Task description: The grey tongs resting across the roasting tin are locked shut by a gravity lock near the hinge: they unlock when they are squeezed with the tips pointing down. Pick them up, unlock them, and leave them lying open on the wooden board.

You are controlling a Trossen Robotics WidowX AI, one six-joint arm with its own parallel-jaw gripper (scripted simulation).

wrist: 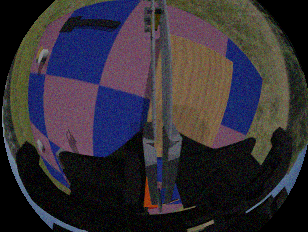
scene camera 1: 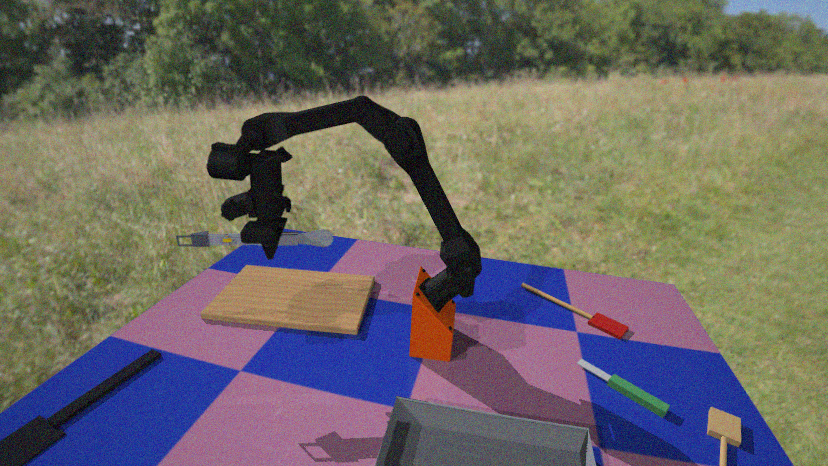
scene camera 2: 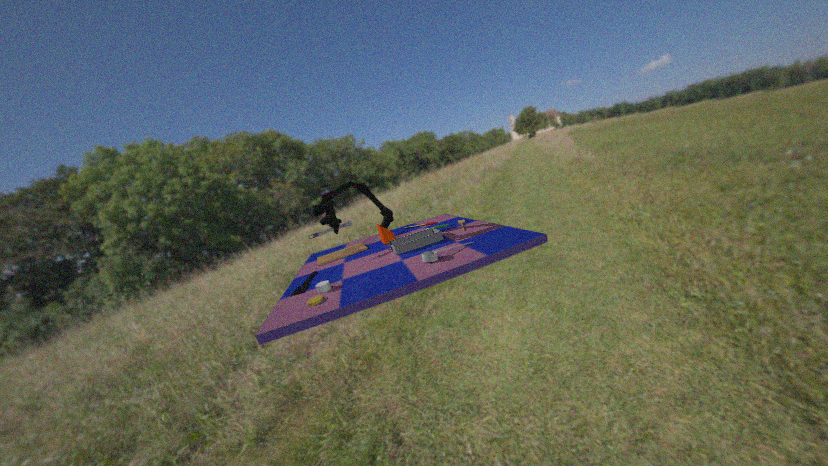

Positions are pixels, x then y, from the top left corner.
Scene:
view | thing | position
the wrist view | gripper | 155, 130
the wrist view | wooden board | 202, 78
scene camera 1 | gripper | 271, 257
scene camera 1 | green-handled knife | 636, 394
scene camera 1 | red spatula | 610, 326

